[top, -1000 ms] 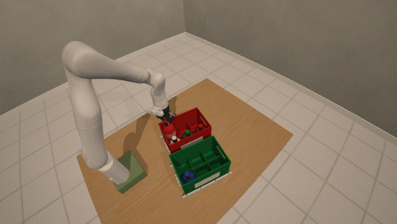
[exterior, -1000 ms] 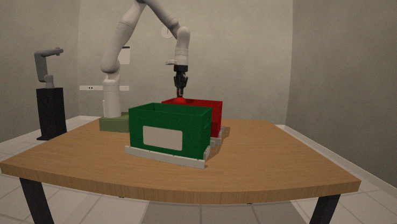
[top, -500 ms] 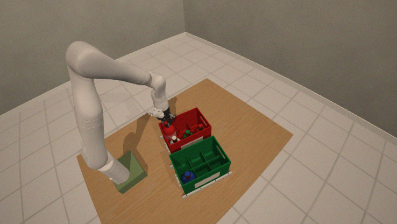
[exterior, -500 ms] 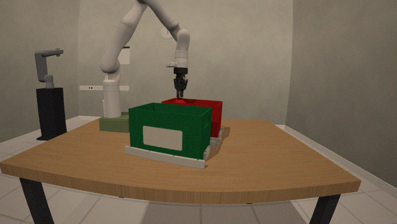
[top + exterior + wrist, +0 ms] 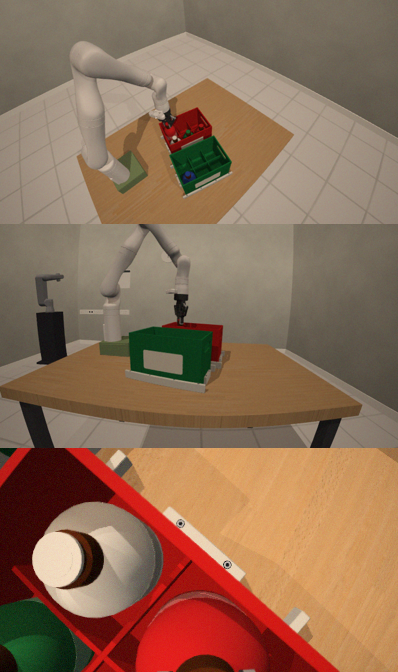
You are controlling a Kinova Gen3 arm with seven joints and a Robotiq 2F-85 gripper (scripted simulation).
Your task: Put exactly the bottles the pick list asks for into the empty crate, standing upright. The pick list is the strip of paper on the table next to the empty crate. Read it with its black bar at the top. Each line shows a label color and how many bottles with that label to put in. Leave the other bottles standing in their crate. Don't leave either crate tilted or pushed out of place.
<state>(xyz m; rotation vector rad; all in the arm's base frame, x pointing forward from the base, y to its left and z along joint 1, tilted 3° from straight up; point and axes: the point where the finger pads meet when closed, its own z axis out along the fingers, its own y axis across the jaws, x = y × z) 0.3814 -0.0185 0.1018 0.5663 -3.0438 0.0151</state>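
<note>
My gripper is now 70 mm above the red-labelled bottle. Also, from my hand: red crate: 110 mm below, 80 mm to the right, 70 mm ahead; green-label bottle: 120 mm to the right, 100 mm below, 50 mm ahead; white-labelled bottle: 100 mm below, 90 mm to the right, 30 mm behind.
</note>
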